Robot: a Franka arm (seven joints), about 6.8 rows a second.
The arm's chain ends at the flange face. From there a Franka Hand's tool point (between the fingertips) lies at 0.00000 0.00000 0.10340 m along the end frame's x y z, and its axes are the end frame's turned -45 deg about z.
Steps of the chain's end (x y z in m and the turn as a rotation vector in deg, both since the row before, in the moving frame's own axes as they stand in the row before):
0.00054 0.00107 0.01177 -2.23 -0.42 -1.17
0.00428 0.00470 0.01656 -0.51 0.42 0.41
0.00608 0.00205 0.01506 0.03 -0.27 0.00
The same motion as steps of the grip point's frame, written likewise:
-0.00373 0.00348 0.01169 -1.28 -1.87 -1.17
-0.00042 0.00754 0.01655 -0.66 -0.06 0.41
0.00254 0.00537 0.01506 0.21 -0.17 0.00

